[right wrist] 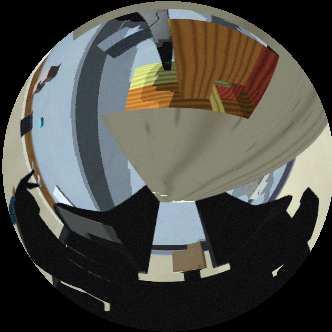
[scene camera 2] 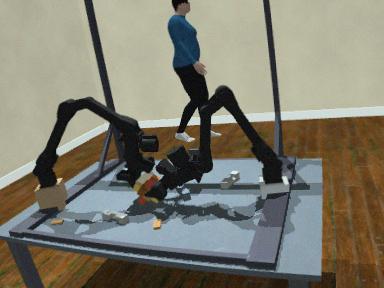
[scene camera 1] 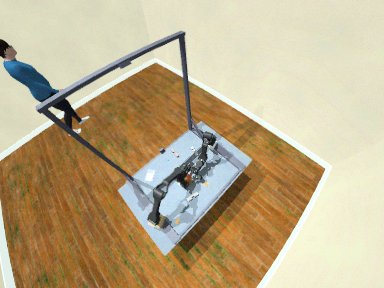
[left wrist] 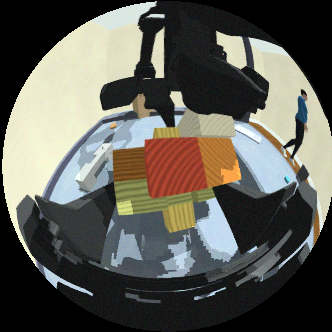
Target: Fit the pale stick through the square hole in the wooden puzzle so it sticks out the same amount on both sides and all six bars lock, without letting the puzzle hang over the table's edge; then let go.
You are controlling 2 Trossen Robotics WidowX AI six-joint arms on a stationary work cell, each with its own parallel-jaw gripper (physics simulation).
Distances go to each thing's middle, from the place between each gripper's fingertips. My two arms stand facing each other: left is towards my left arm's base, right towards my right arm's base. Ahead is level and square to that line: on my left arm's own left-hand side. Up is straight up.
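The pale stick [right wrist: 197, 109] is 3 cm above my right hand, and it lies 3 cm to the left of that hand. As for my left hand, I have it 3 cm below the stick, 4 cm to the left of it and 4 cm past it.
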